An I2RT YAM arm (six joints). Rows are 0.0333 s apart.
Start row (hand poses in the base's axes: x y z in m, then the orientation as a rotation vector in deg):
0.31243, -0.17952, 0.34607, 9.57, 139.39, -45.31
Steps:
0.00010, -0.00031, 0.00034, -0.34, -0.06, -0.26
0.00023, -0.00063, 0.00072, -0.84, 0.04, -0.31
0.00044, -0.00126, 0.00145, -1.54, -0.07, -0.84
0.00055, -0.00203, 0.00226, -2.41, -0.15, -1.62
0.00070, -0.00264, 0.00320, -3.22, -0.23, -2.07
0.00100, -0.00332, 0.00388, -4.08, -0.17, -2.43
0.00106, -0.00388, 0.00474, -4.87, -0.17, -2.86
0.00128, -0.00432, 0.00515, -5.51, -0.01, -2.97
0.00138, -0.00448, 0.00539, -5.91, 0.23, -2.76
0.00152, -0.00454, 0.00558, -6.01, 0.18, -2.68
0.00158, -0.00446, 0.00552, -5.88, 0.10, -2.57
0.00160, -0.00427, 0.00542, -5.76, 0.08, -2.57
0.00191, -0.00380, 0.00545, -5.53, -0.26, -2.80
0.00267, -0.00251, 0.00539, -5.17, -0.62, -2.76
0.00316, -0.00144, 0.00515, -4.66, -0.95, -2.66
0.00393, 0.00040, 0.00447, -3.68, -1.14, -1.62
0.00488, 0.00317, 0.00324, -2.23, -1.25, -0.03
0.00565, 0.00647, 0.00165, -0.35, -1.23, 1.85
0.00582, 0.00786, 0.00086, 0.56, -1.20, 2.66
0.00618, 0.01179, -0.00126, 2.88, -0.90, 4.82
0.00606, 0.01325, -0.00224, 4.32, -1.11, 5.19
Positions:
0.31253, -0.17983, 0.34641, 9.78, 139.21, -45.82
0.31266, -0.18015, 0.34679, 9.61, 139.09, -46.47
0.31287, -0.18078, 0.34752, 10.04, 138.72, -47.51
0.31298, -0.18155, 0.34833, 10.69, 138.32, -48.87
0.31313, -0.18216, 0.34927, 10.96, 137.91, -50.02
0.31343, -0.18284, 0.34995, 11.05, 137.59, -51.22
0.31349, -0.18340, 0.35081, 11.27, 137.25, -52.35
0.31371, -0.18384, 0.35122, 11.10, 137.10, -53.21
0.31381, -0.18400, 0.35146, 10.60, 137.11, -53.66
0.31395, -0.18406, 0.35165, 10.48, 137.01, -53.73
0.31401, -0.18398, 0.35159, 10.42, 136.99, -53.50
0.31403, -0.18379, 0.35149, 10.48, 137.03, -53.35
0.31434, -0.18332, 0.35152, 10.97, 136.84, -53.08
0.31510, -0.18203, 0.35146, 11.19, 136.68, -52.53
0.31559, -0.18096, 0.35122, 11.38, 136.61, -51.78
0.31636, -0.17912, 0.35054, 10.55, 136.81, -50.11
0.31731, -0.17635, 0.34931, 9.20, 137.24, -47.65
0.31808, -0.17305, 0.34772, 7.61, 137.89, -44.59
0.31825, -0.17166, 0.34693, 6.96, 138.22, -43.15
0.31861, -0.16773, 0.34481, 5.11, 139.18, -39.49
0.31849, -0.16627, 0.34383, 5.28, 139.50, -37.54

